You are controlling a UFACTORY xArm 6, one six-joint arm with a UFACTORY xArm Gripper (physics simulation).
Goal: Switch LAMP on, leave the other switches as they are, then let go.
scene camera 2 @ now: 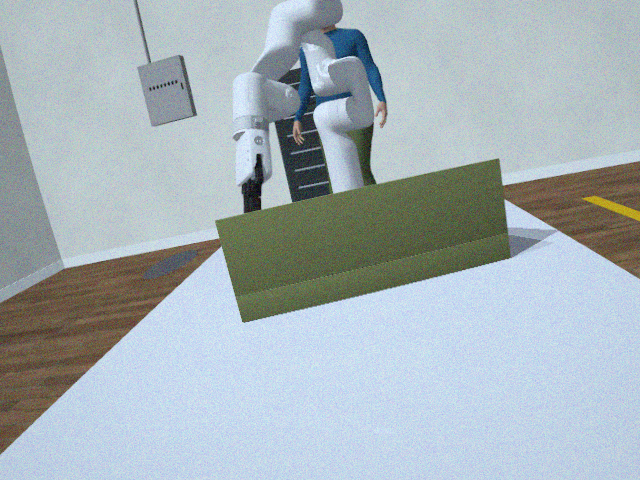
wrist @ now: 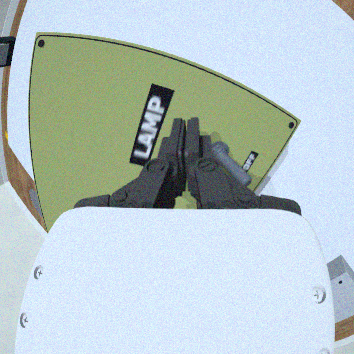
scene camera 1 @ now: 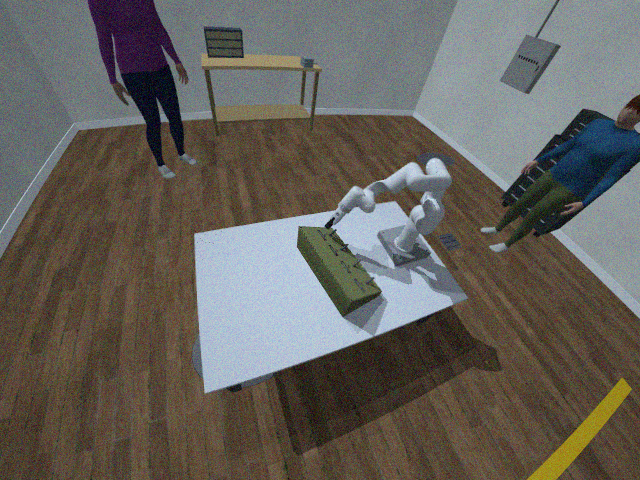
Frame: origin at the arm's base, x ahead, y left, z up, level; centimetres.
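Where they show: gripper, fingertip midpoint: [wrist: 187, 135] [scene camera 1: 326, 227]; arm's base at its link origin: [scene camera 1: 403, 244].
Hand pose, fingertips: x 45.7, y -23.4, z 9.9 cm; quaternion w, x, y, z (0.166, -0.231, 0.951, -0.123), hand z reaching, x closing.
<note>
Things, the pixels of their top centre, and the offset from my fingertips. "*": a spot on its surface instead. Level surfaces: height alone.
- LAMP label at its top centre: [wrist: 145, 129] dx +4.0, dy +2.3, dz -2.1 cm
- grey LAMP lever at its top centre: [wrist: 229, 174] dx -4.2, dy +1.8, dz -2.1 cm
- small OFF label at a spot on its surface: [wrist: 250, 161] * dx -6.1, dy +1.6, dz -7.7 cm
- white table at its surface level: dz -15.2 cm
The green switch box [scene camera 1: 324, 271] [scene camera 2: 361, 227] [wrist: 85, 100] stands on the white table; its back faces scene camera 2. In the wrist view the LAMP label [wrist: 152, 124] is left of the fingertips. The grey LAMP lever [wrist: 232, 164] is right of the fingers and leans toward the small OFF label [wrist: 250, 161]. The ON label does not show; the fingers cover that area. My gripper [scene camera 1: 328, 225] [wrist: 187, 135] is shut and empty, at the far end of the box, between the LAMP label and the lever. In scene camera 2 the fingertips are hidden behind the box.
Several other levers, one of them [scene camera 1: 356, 264], stick up along the box toward its near end. The arm's base plate [scene camera 1: 388, 246] is on the white table [scene camera 1: 248, 310] [scene camera 2: 361, 387], to the right of the box. Two people stand away from the table.
</note>
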